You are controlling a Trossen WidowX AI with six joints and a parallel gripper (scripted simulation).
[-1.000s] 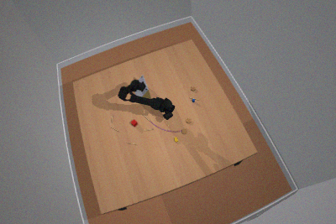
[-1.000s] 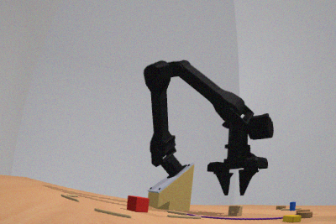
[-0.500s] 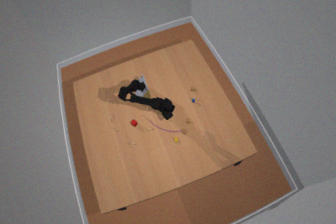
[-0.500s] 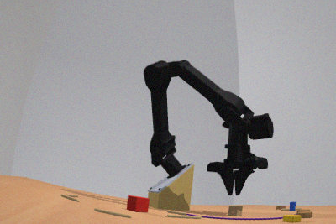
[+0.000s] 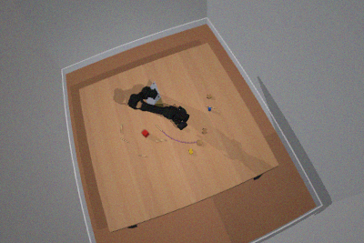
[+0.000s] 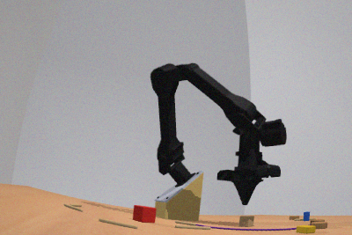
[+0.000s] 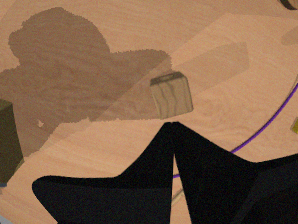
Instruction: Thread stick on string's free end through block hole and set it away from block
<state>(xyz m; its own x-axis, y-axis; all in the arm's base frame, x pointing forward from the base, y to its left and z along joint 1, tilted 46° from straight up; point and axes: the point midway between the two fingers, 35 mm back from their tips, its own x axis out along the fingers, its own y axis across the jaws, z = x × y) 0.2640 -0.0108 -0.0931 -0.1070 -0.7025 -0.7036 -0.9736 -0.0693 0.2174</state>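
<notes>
My gripper tip is 5 cm above the wooden block and 1 cm to the right of it. Also, from my gripper tip: yellow piece: 23 cm ahead, 5 cm below, 1 cm to the right; then thin wooden stick: 13 cm to the right, 6 cm below, 5 cm behind; then round wooden button: 20 cm ahead, 8 cm to the left, 5 cm below.
</notes>
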